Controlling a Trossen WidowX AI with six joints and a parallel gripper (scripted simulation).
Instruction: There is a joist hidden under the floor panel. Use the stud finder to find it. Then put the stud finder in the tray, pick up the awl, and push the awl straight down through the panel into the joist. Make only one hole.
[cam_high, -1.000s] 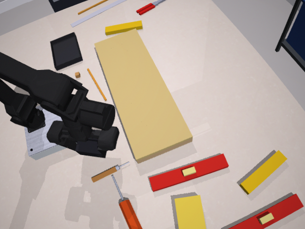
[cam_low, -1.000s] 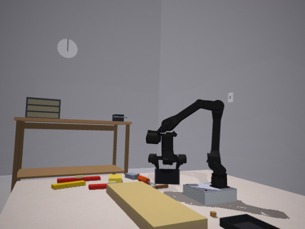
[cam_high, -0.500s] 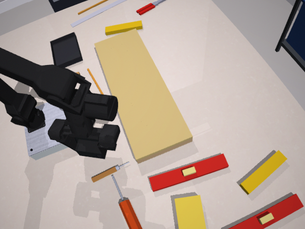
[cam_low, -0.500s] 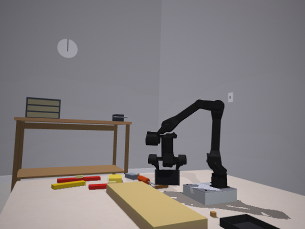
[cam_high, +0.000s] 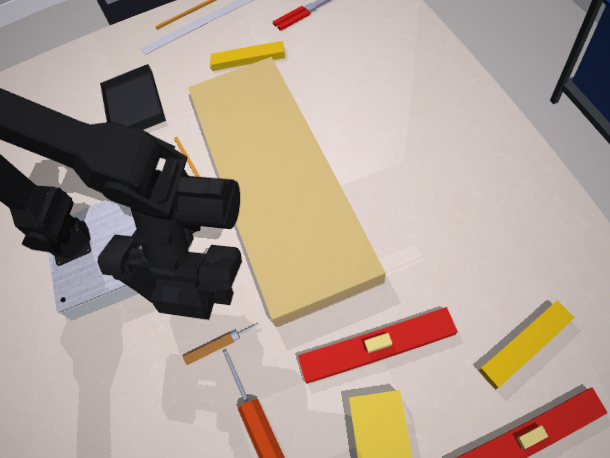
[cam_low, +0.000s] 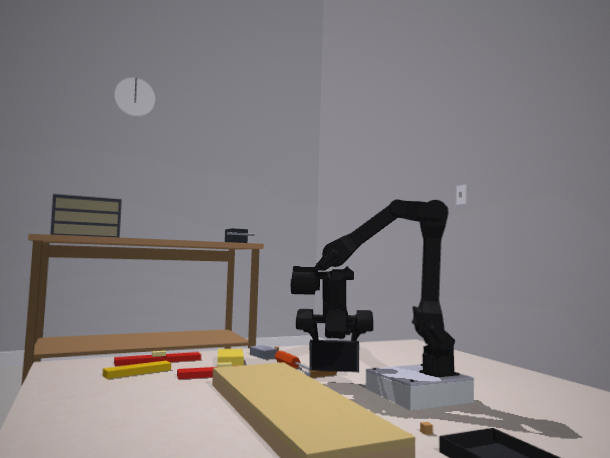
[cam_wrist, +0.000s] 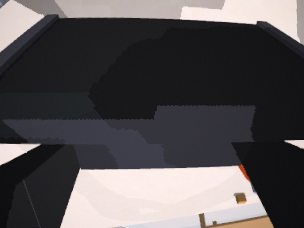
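Right now the stud finder is 2 cm ahead of my gripper tip. Also, from my gripper tip: black tray: 52 cm to the left, 6 cm below; then orange screwdriver: 3 cm ahead, 14 cm to the right, 6 cm below; then ruler: 20 cm ahead, 71 cm to the left, 8 cm below.
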